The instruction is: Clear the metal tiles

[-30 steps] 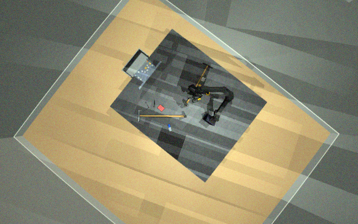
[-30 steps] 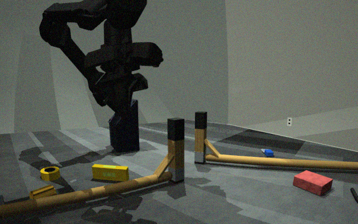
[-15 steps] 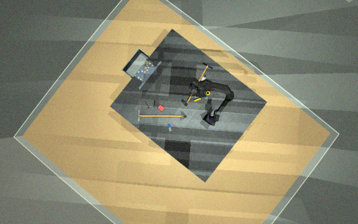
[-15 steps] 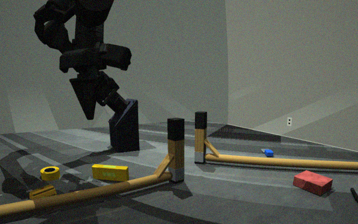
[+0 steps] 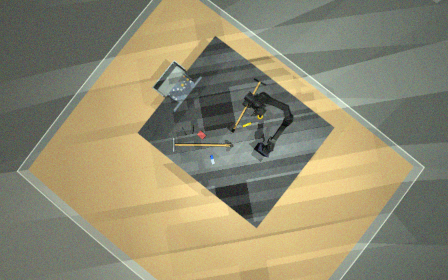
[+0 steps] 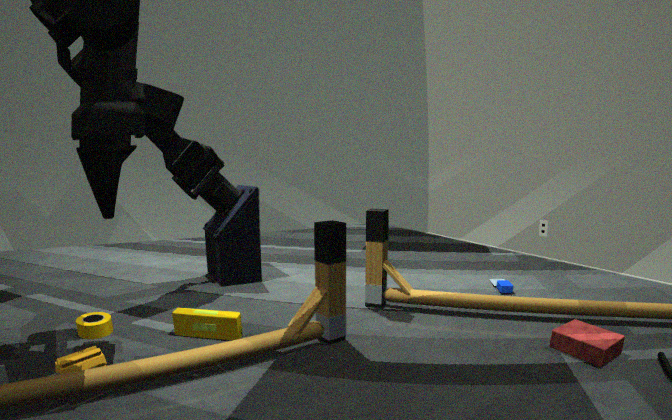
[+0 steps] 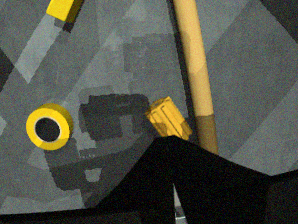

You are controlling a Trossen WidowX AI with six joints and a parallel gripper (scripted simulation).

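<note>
Now: the yellow-handled screwdriver 20 mm ahead of my gripper tip, 60 mm to the right of it and 150 mm below it. Also, from my gripper tip: scraper 60 mm ahead, 40 mm to the right, 100 mm below; then yellow tape ring 120 mm behind, 40 mm to the right, 150 mm below; then yellow level 50 mm behind, 110 mm to the left, 140 mm below.
</note>
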